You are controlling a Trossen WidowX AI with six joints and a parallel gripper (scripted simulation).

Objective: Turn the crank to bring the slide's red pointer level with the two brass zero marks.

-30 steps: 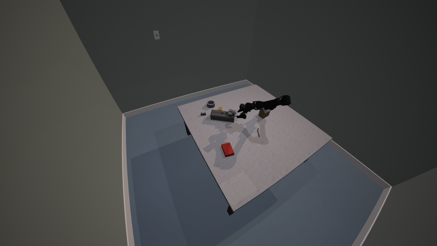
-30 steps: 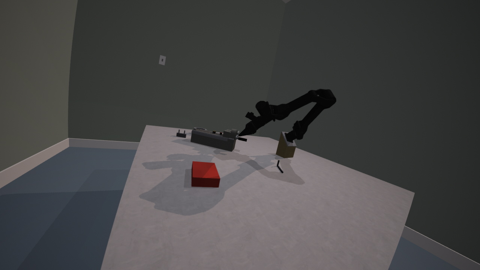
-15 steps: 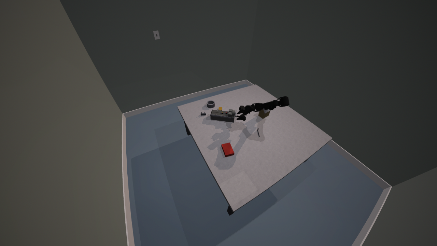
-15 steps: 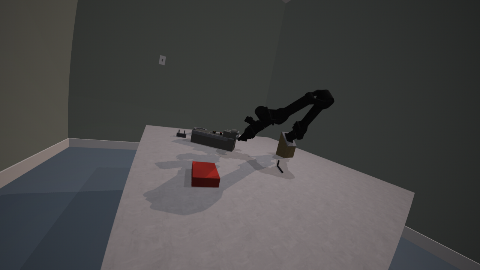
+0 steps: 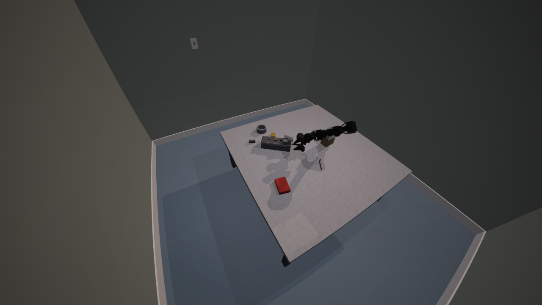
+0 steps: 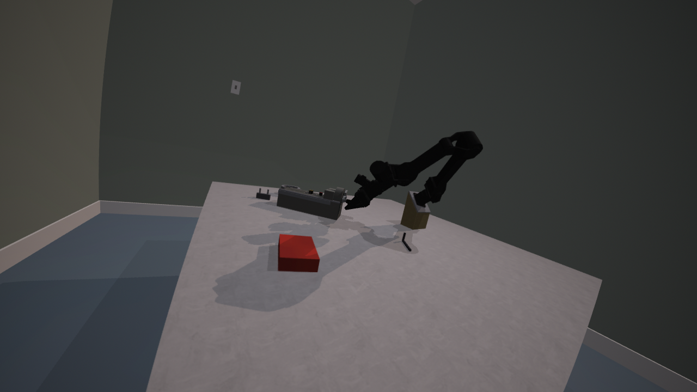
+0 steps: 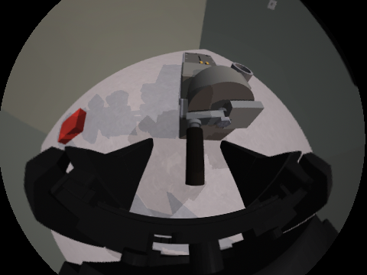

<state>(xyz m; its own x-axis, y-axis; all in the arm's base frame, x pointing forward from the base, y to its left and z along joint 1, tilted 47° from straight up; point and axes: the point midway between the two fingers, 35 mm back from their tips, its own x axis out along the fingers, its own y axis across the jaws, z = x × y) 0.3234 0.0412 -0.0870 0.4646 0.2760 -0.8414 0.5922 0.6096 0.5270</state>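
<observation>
The black crank handle lies 20 mm behind my gripper tip, 10 mm to the left of it and 20 mm above it. Also, from my gripper tip: yellow block 60 mm ahead, 270 mm to the right, 50 mm below; then red pointer 80 mm ahead, 100 mm to the right, 20 mm above; then black bent key 120 mm behind, 230 mm to the left, 50 mm below.
</observation>
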